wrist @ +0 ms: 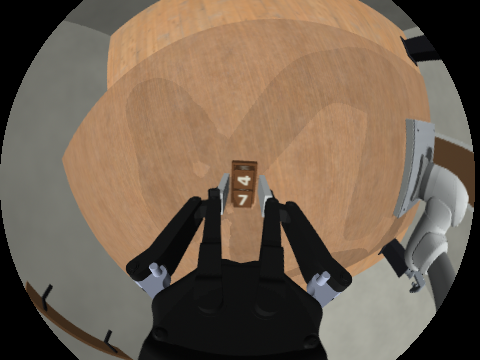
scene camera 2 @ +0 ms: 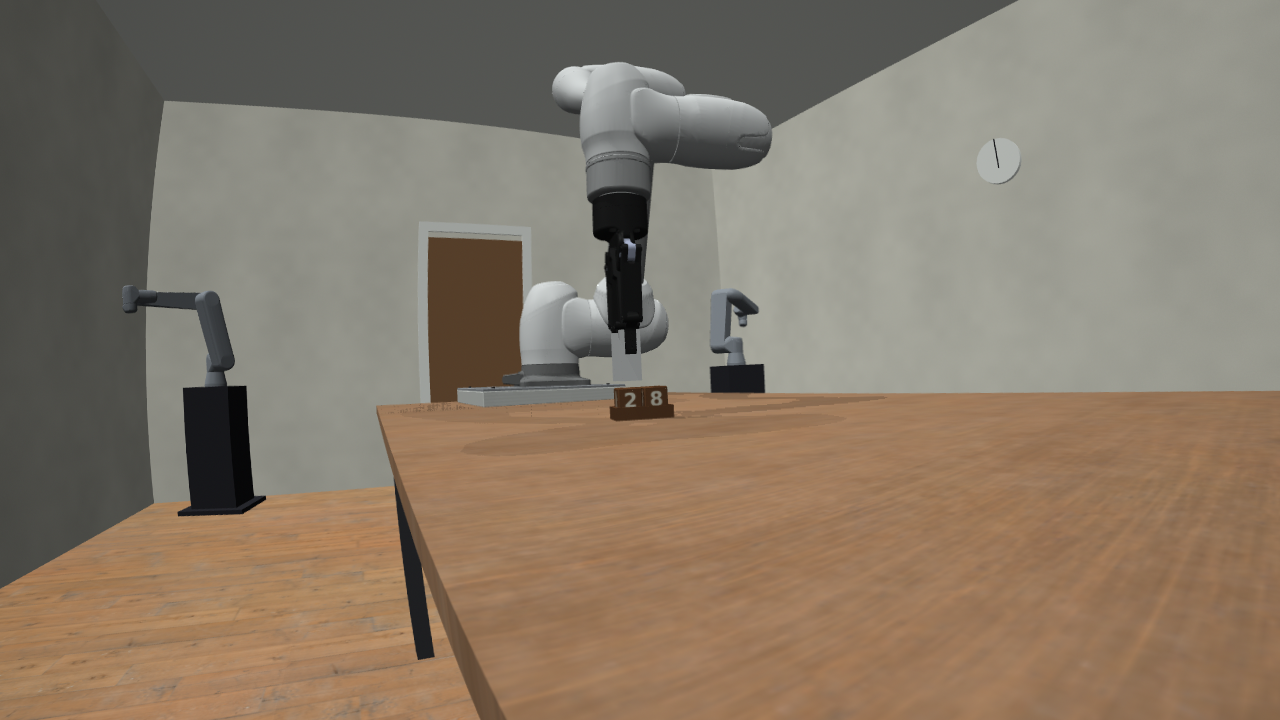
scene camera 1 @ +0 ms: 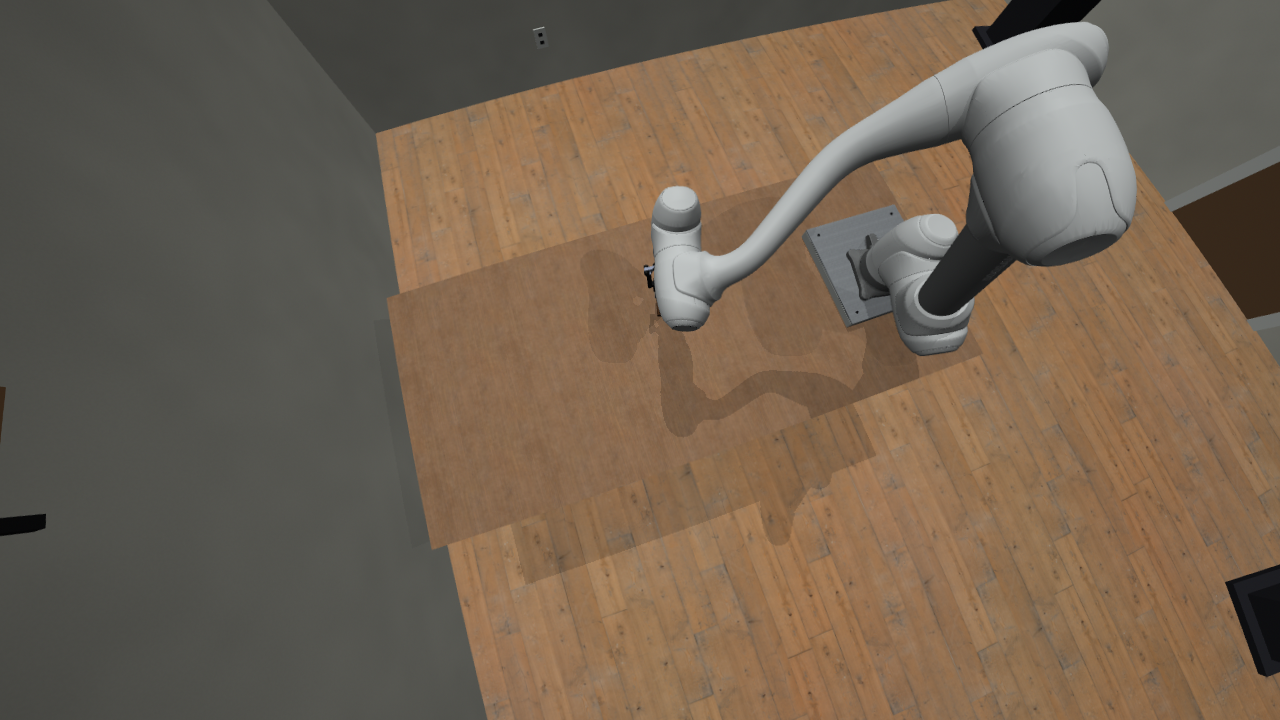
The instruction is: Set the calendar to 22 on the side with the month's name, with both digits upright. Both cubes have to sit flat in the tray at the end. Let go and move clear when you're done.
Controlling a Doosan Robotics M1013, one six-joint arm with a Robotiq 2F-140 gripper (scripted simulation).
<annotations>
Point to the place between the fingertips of my gripper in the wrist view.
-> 243,182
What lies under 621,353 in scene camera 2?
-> My gripper.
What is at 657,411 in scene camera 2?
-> A calendar tray.
</annotations>
